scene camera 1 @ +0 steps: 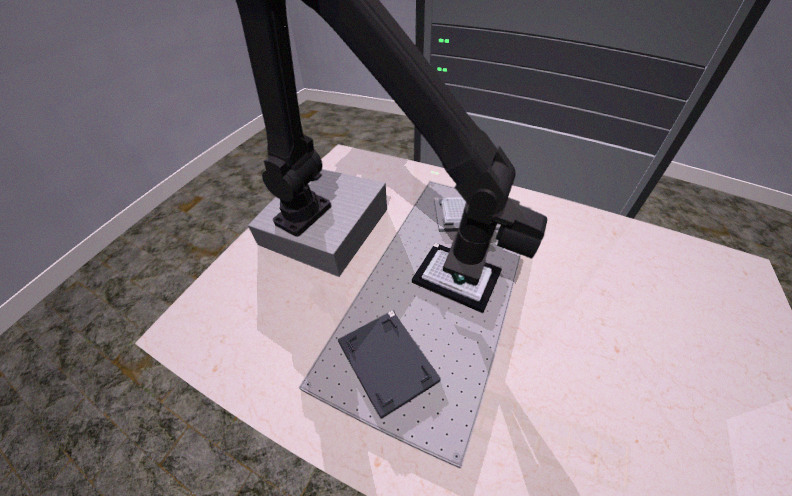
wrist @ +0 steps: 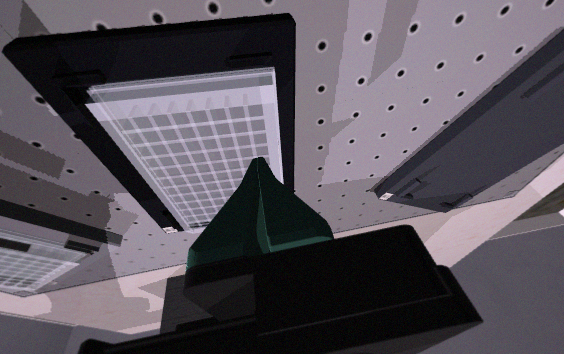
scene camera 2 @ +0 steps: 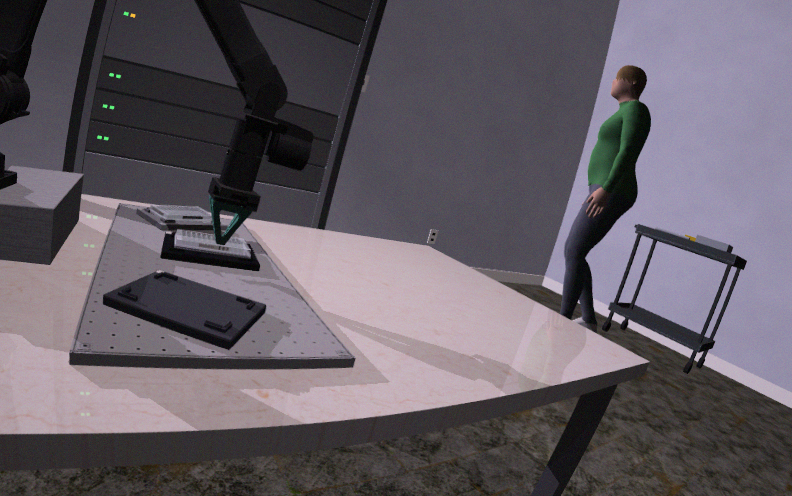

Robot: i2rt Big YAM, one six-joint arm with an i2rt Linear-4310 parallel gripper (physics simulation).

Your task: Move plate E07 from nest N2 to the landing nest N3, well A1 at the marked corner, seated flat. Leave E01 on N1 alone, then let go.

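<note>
Plate E07, a clear-white well plate (scene camera 1: 435, 269) (scene camera 2: 201, 240) (wrist: 195, 135), lies in the black nest N2 (scene camera 1: 447, 293) (scene camera 2: 210, 261) (wrist: 200, 42). Whether it sits fully between the corner brackets I cannot tell. My gripper (scene camera 1: 458, 279) (scene camera 2: 222, 242) (wrist: 259, 164) is shut, its green fingertips together and holding nothing, low over or touching the plate's top. The dark landing nest N3 (scene camera 1: 388, 362) (scene camera 2: 184, 306) (wrist: 480, 130) holds no plate and has a white corner mark (scene camera 1: 391, 314) (wrist: 386, 196). Plate E01 (scene camera 1: 451, 207) (scene camera 2: 178, 212) (wrist: 35, 270) rests on N1 behind N2, partly hidden by the arm in scene camera 1.
The nests stand on a perforated metal board (scene camera 1: 432, 426) (scene camera 2: 134, 344) on the pale table (scene camera 1: 613, 327) (scene camera 2: 379, 292). The arm's base stands on a grey block (scene camera 1: 298, 251) (scene camera 2: 29, 233). A dark rack cabinet is behind. A person (scene camera 2: 616, 146) and a cart (scene camera 2: 660, 330) are beyond the table.
</note>
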